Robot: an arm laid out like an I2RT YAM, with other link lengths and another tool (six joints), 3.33 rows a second.
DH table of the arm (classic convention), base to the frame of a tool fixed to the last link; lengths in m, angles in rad. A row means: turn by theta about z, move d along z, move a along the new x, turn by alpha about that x. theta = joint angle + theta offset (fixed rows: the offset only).
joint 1: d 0.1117  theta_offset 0  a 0.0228  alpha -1.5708
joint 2: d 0  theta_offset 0  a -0.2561  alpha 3.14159
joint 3: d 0  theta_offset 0.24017  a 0.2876  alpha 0
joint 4: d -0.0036  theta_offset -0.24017  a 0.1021  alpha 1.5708
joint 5: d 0.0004  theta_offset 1.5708  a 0  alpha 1.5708
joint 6: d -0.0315  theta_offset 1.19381  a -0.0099  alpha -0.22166
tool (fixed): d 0.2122  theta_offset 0  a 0  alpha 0
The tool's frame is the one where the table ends.
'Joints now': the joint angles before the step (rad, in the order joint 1, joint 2, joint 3, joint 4, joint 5, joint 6). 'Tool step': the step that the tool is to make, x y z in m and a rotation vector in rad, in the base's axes. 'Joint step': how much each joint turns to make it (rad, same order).
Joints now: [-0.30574 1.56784 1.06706 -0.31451 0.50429 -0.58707]
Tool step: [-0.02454 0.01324 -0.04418 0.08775 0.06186 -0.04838]
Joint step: [-0.00144 0.02384 -0.06818 -0.03530 -0.02012 0.08814]
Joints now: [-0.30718 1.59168 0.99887 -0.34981 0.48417 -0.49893]
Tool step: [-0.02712 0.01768 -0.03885 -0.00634 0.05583 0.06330]
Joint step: [0.02270 -0.03234 -0.16381 0.10398 -0.00516 -0.05196]
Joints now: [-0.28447 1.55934 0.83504 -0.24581 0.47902 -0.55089]
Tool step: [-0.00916 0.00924 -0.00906 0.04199 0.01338 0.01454]
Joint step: [-0.00193 -0.01379 -0.02974 -0.01194 -0.03953 0.00726]
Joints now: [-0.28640 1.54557 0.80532 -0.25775 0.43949 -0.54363]
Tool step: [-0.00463 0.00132 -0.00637 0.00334 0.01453 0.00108]
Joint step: [0.00010 0.00553 -0.01305 0.00432 0.00024 -0.00144]
